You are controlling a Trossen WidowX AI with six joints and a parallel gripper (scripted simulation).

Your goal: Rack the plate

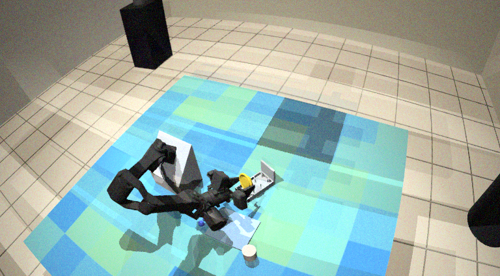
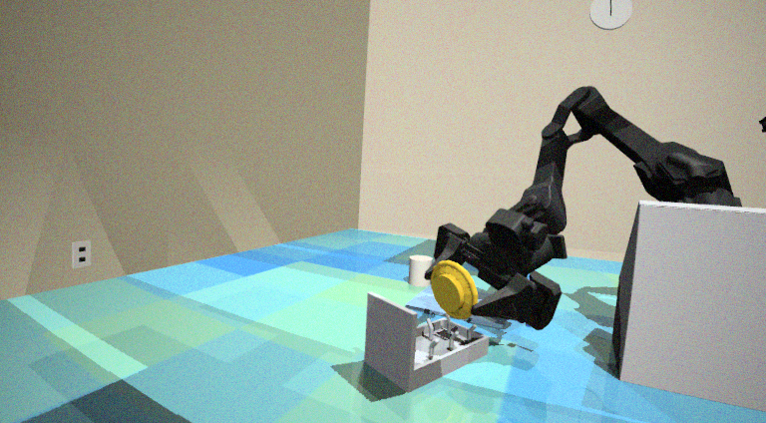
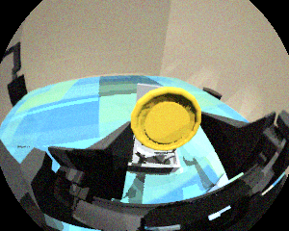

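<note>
Now: the grey dish rack 10 mm ahead of my gripper tip, 30 mm to the left of it and 50 mm below it. Also, from my gripper tip: grey-blue slab 10 mm ahead, 160 mm to the right, 70 mm below; then blue piece 100 mm behind, 170 mm to the right, 70 mm below; then yellow plate 10 mm to the right.
</note>
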